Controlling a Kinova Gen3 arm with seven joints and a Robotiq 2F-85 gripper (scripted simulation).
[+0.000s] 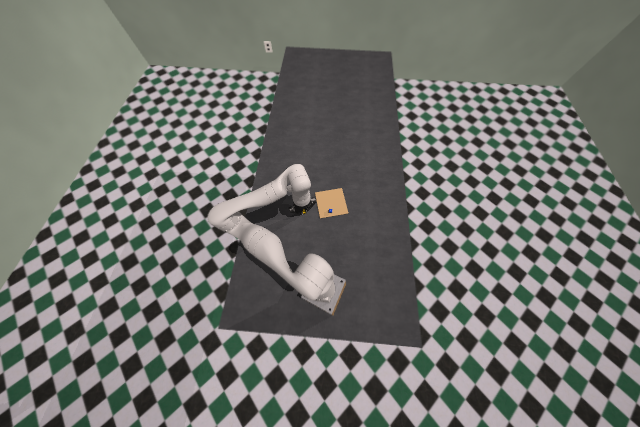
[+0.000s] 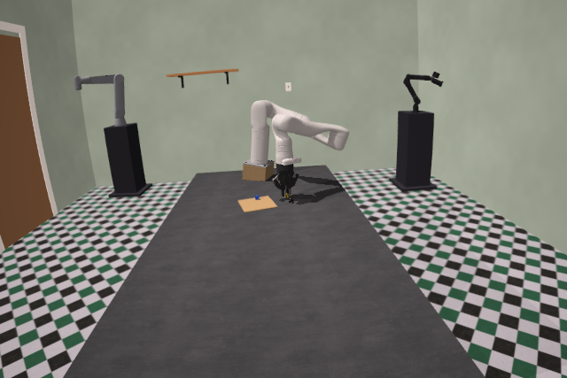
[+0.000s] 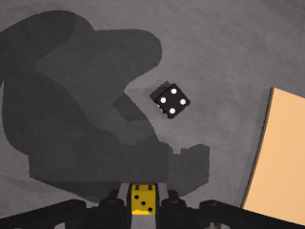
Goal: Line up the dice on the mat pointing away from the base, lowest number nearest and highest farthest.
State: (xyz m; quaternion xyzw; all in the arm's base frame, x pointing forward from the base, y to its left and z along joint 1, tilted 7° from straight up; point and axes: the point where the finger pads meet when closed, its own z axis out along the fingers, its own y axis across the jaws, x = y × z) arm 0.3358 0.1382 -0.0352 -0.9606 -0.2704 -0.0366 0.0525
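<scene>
My hand is 10 mm above the yellow die. Round my hand: black die: 60 mm ahead, 20 mm to the left, 10 mm below; then blue die: 20 mm ahead, 130 mm to the right, 10 mm below; then tan mat: 70 mm ahead, 130 mm to the right, 20 mm below.
</scene>
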